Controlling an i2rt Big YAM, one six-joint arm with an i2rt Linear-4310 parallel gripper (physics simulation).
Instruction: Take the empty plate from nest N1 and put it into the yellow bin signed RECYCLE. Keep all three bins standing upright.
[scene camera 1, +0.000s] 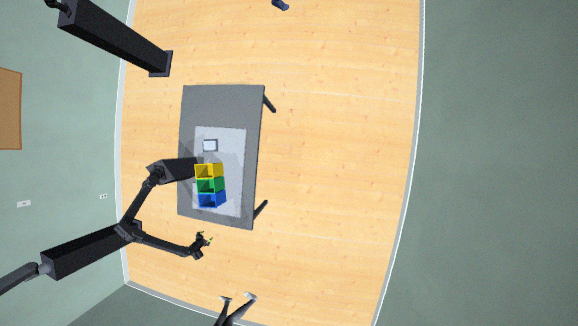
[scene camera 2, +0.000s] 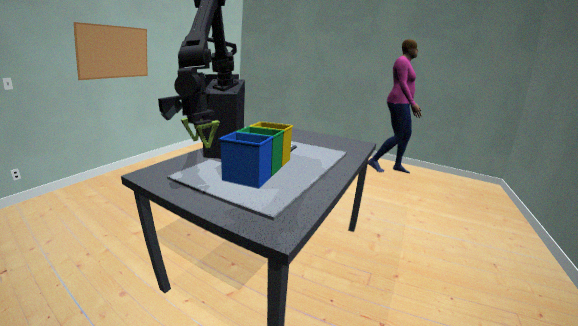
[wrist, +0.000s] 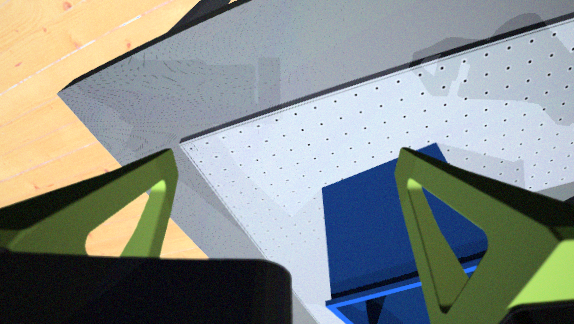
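Pixels of known places: gripper, fingertip midpoint: (scene camera 1: 208, 234) (scene camera 2: 201, 144) (wrist: 286, 160); arm's base, link origin: (scene camera 1: 160, 172) (scene camera 2: 225, 85).
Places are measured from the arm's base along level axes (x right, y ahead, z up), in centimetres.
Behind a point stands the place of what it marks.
My gripper (scene camera 1: 206, 237) {x 51.0, y 38.9, z -13.6 cm} (scene camera 2: 201, 142) {x 51.0, y 38.9, z -13.6 cm} (wrist: 286, 160) {x 51.0, y 38.9, z -13.6 cm} is open and empty, above and beside the table's end near the blue bin. A yellow bin (scene camera 1: 217, 169) {x -5.2, y 36.2, z -26.4 cm} (scene camera 2: 287, 145) {x -5.3, y 36.2, z -27.2 cm}, a green bin (scene camera 1: 218, 185) {x 8.9, y 39.0, z -25.5 cm} (scene camera 2: 277, 152) {x 8.0, y 38.8, z -27.0 cm} and a blue bin (scene camera 1: 220, 198) {x 20.9, y 41.4, z -26.4 cm} (scene camera 2: 242, 160) {x 28.0, y 35.5, z -25.9 cm} (wrist: 365, 235) {x 27.6, y 37.6, z -25.8 cm} stand upright in a row. No RECYCLE sign is readable. A small light rectangle with a dark rim (scene camera 1: 210, 145) {x -25.4, y 21.7, z -34.0 cm} lies beyond the yellow bin; whether it is nest N1 with the plate, I cannot tell. A dark edge of something (scene camera 2: 294, 147) {x -29.0, y 27.6, z -35.4 cm} shows behind the yellow bin.
The bins stand on a light perforated board (scene camera 1: 235, 150) {x -23.7, y 47.1, z -36.2 cm} (scene camera 2: 310, 160) {x -16.3, y 44.2, z -36.3 cm} (wrist: 300, 145) {x 35.0, y 43.1, z -36.3 cm} on the dark grey table (scene camera 1: 220, 105) {x -64.6, y 25.1, z -37.6 cm} (scene camera 2: 150, 185) {x 51.2, y 3.4, z -37.6 cm} (wrist: 225, 90) {x 45.0, y 49.4, z -37.6 cm}. The arm's black pedestal (scene camera 2: 230, 110) {x 5.6, y 8.7, z -11.8 cm} stands beside the table. A person in a pink top (scene camera 2: 401, 85) is beyond the table.
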